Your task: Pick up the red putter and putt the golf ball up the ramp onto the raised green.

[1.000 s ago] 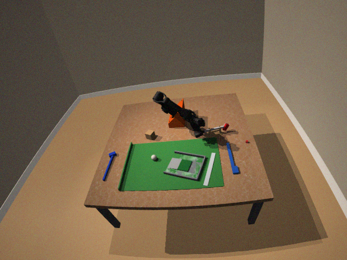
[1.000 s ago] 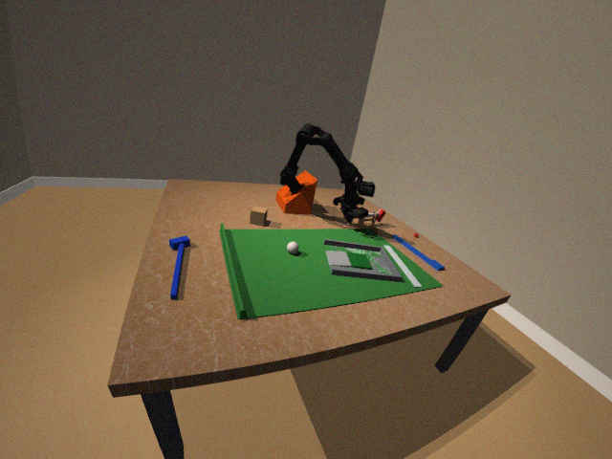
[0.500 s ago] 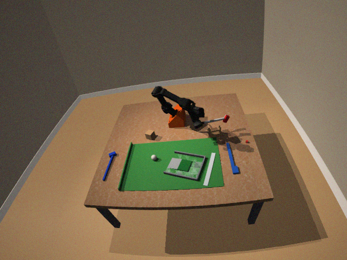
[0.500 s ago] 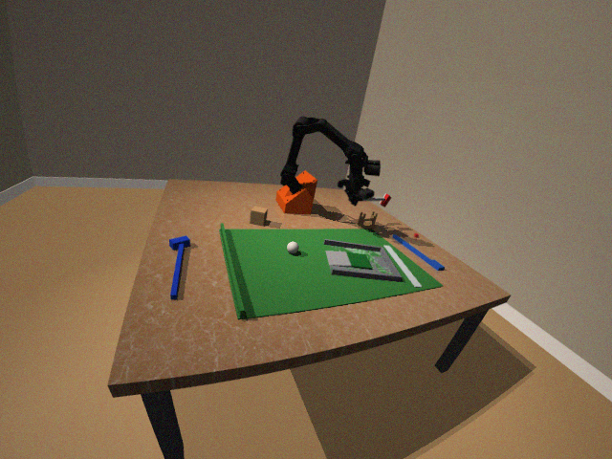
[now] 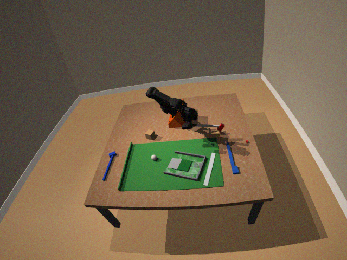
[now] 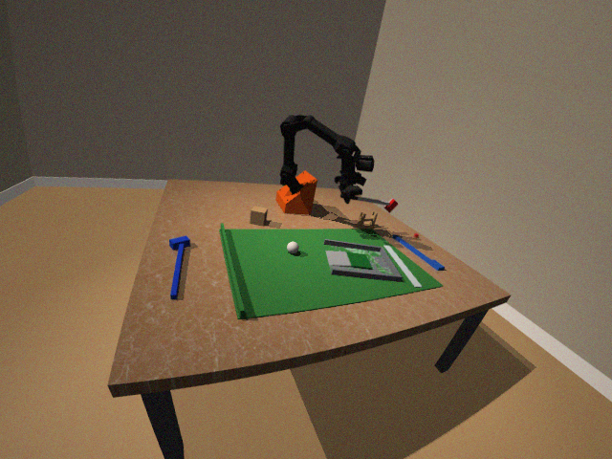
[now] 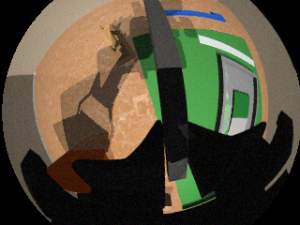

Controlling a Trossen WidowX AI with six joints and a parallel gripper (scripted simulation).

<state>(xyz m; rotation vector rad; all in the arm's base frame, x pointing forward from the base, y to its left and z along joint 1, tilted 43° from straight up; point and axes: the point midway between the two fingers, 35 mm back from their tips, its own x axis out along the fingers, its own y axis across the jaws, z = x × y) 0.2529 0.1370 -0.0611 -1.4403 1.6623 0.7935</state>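
My gripper tip is now 110 mm to the right of the red putter, 20 mm below it and 10 mm short of it. Also, from my gripper tip: golf ball (300 mm to the right, 190 mm ahead, 110 mm below); wooden stand (190 mm to the left, 100 mm below, 60 mm behind); white bar (300 mm ahead, 130 mm below, 120 mm to the left).
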